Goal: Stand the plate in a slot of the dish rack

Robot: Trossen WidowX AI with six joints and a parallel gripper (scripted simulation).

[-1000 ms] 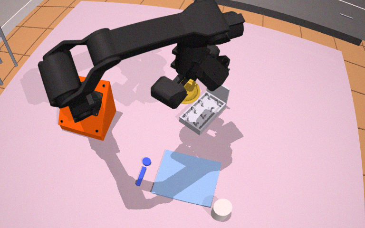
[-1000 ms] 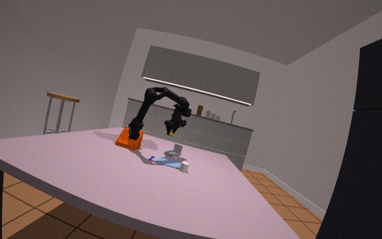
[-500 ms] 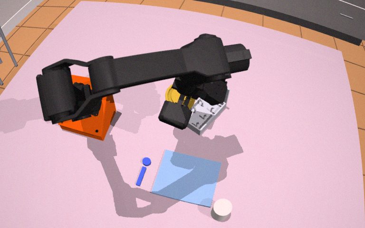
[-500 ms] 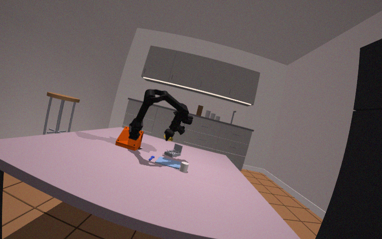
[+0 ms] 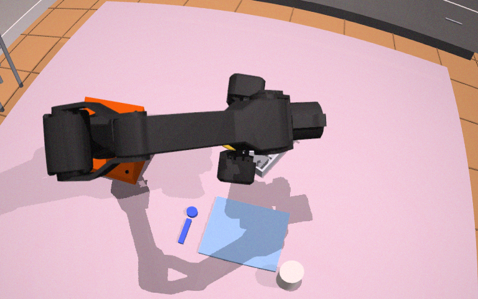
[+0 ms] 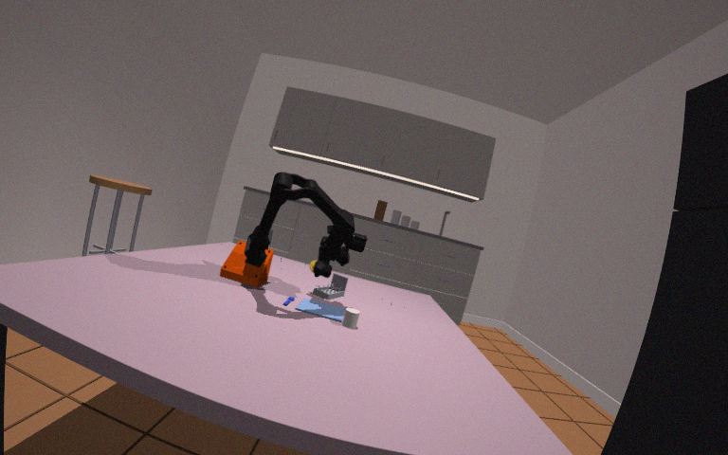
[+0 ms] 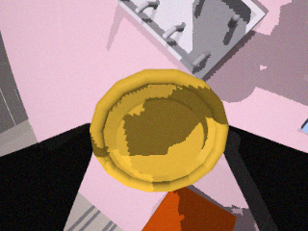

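The grey dish rack lies 6 cm ahead of my gripper tip, 5 cm to the left of it and 8 cm below it. From my gripper tip the other things lie so: yellow plate 1 cm above; then blue spoon 4 cm behind, 17 cm to the right, 10 cm below; then light blue mat 7 cm ahead, 16 cm to the right, 10 cm below.
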